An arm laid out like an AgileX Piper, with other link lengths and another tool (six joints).
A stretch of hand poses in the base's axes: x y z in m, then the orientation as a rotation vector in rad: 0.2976 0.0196 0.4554 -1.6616 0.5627 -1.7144; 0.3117 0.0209 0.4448 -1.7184 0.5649 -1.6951; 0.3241 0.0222 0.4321 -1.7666 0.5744 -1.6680; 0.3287 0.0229 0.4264 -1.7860 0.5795 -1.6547; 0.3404 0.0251 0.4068 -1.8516 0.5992 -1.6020; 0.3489 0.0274 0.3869 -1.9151 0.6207 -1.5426; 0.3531 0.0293 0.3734 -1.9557 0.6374 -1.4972; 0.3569 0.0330 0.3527 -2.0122 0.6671 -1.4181; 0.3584 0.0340 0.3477 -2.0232 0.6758 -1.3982; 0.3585 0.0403 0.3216 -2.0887 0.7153 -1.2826; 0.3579 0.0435 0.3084 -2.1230 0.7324 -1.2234; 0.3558 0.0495 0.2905 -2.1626 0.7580 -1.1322; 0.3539 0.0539 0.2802 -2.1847 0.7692 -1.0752; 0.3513 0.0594 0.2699 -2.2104 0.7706 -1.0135
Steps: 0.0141 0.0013 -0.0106 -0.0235 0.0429 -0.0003; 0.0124 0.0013 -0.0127 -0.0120 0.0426 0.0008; 0.0046 0.0007 -0.0057 -0.0033 0.0184 0.0007; 0.0117 0.0022 -0.0196 -0.0072 0.0659 0.0043; 0.0085 0.0023 -0.0199 -0.0035 0.0680 0.0056; 0.0042 0.0019 -0.0135 0.0015 0.0475 0.0045; 0.0038 0.0037 -0.0207 0.0105 0.0752 0.0083; 0.0015 0.0010 -0.0050 0.0048 0.0176 0.0015; 0.0001 0.0063 -0.0261 0.0215 0.1008 0.0140; -0.0006 0.0032 -0.0132 0.0080 0.0517 0.0081; -0.0021 0.0060 -0.0179 0.0199 0.0731 0.0131; -0.0019 0.0044 -0.0103 0.0126 0.0435 0.0111; -0.0026 0.0055 -0.0103 0.0100 0.0453 0.0190
